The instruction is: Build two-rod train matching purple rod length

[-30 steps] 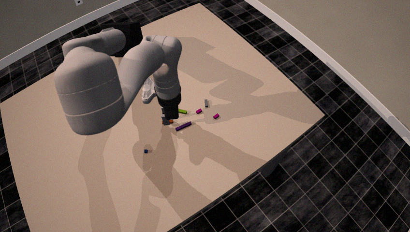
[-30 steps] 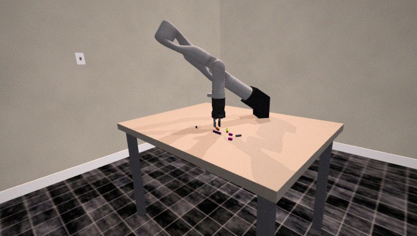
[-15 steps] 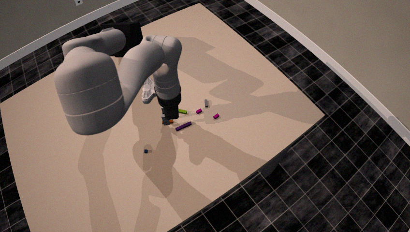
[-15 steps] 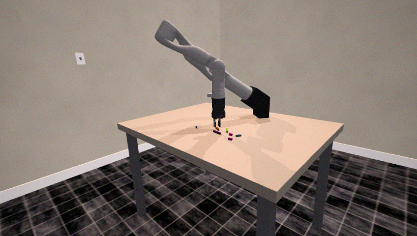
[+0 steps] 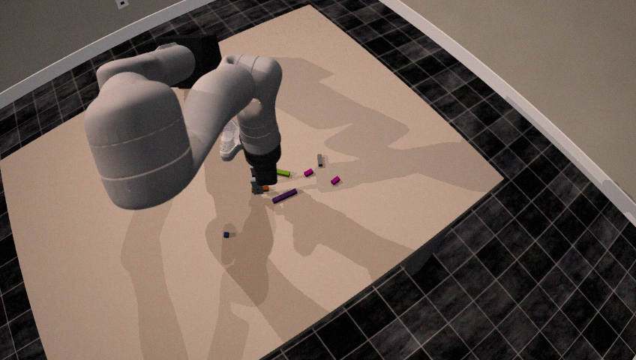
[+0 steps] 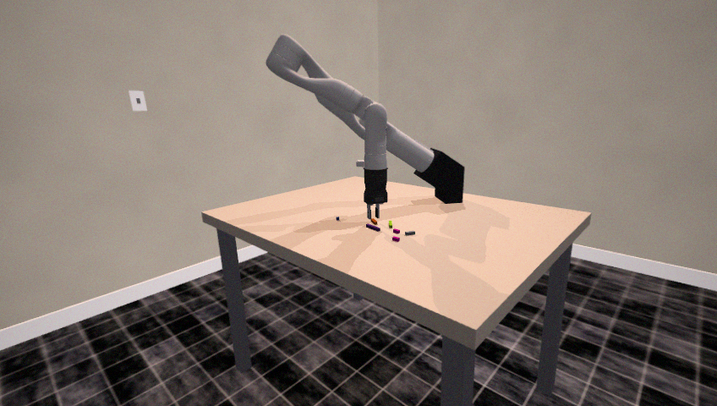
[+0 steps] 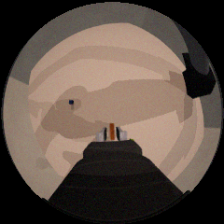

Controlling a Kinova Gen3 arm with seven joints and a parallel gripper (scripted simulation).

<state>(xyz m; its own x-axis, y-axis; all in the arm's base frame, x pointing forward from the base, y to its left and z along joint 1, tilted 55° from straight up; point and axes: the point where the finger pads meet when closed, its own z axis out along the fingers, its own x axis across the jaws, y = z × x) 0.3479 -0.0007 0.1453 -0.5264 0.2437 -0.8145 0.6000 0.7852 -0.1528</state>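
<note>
My hand is 3 cm above the orange rod. The rest, counted from my hand: lime rod: 7 cm to the left, 3 cm below, 1 cm ahead; purple rod: 6 cm ahead, 3 cm below, 2 cm to the left; small blue rod: 13 cm to the right, 3 cm below, 1 cm ahead.
</note>
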